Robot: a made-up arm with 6 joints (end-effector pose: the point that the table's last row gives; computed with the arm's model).
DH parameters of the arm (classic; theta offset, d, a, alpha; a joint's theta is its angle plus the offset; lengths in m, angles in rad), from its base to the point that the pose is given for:
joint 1: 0 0.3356 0 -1.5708
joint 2: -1.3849 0 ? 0
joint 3: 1.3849 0 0.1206 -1.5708
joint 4: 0 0.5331 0 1.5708
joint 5: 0 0 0.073 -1.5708
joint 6: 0 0.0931 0 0
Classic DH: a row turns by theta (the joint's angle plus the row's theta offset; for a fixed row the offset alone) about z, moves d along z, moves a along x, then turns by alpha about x.
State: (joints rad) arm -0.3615 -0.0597 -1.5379 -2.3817 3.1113 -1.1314
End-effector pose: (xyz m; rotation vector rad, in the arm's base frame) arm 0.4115 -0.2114 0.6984 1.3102 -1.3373 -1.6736
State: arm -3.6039 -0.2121 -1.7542 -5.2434 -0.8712 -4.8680
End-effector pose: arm -0.3318 0.2793 0.8859 -0.8123 0.6025 1.4195
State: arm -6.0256 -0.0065 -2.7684 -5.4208 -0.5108 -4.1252
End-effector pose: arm 0.0793 -0.0649 1.1185 0.3672 0.1007 0.0643
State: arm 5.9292 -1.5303 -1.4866 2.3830 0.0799 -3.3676
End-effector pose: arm -0.1717 0.0155 1.0112 0.0533 0.0838 1.8052
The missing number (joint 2, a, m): 0.1769
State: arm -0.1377 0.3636 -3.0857 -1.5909 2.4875 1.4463
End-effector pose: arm 0.1678 -0.1389 0.9965 0.1408 -2.5341 0.7862
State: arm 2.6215 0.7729 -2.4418 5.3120 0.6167 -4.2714
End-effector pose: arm -0.6799 0.3839 0.6242 -1.5473 -0.9549 -0.0243
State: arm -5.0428 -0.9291 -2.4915 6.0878 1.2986 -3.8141
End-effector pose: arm -0.0983 -0.3285 1.0557 -0.7511 0.7080 0.3732
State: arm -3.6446 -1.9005 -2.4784 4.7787 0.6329 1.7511
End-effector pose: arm 0.7255 -0.4035 0.4093 -0.0852 1.2640 0.1673
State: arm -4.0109 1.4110 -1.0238 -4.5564 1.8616 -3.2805
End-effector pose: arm -0.1391 -0.0040 -0.2547 0.1345 -1.3777 0.5867
